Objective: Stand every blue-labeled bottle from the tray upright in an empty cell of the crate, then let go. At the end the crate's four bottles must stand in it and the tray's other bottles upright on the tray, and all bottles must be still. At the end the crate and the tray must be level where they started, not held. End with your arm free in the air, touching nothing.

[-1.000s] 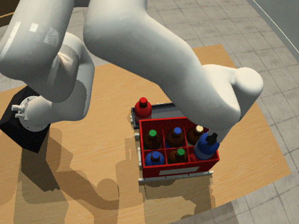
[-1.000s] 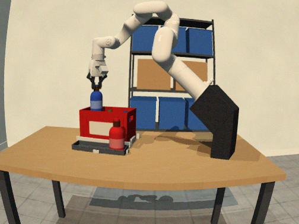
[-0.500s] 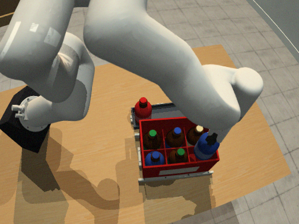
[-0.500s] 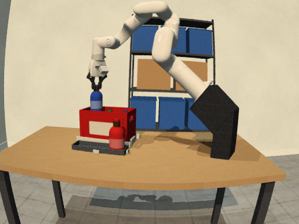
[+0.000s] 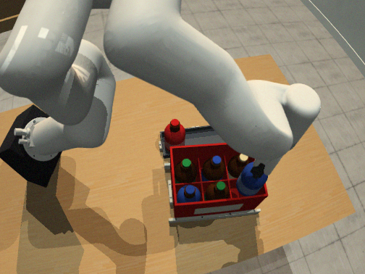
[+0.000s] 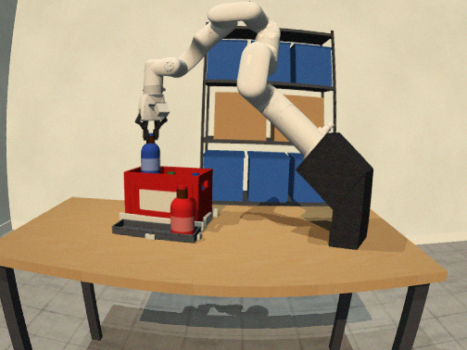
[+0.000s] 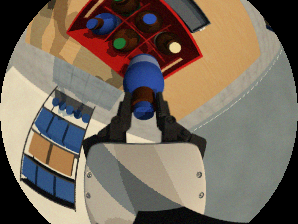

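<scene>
Now: the red crate 21 cm below my hand, 7 cm to the left of it and 6 cm behind it. Round my hand: red-labeled bottle (29 cm to the left, 21 cm below, 10 cm behind); dark tray (28 cm below, 26 cm to the left, 1 cm behind).
</scene>
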